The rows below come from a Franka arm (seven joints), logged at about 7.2 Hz.
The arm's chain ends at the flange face. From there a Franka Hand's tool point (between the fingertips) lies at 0.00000 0.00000 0.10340 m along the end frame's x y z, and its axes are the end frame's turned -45 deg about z.
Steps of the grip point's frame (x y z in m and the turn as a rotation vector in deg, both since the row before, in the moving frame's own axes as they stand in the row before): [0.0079, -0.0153, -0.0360, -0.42, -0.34, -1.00]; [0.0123, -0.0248, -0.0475, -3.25, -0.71, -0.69]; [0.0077, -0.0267, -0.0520, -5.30, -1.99, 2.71]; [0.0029, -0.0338, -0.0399, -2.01, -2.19, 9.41]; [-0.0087, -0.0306, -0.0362, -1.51, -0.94, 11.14]
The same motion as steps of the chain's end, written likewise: [-0.0053, -0.0174, -0.0360, -0.54, 0.06, -1.00]; [-0.0121, -0.0313, -0.0473, -2.80, 1.80, -0.69]; [-0.0174, -0.0337, -0.0515, -5.15, 2.34, 2.71]; [-0.0212, -0.0313, -0.0398, -2.97, -0.13, 9.41]; [-0.0282, -0.0187, -0.0362, -1.73, 0.40, 11.14]
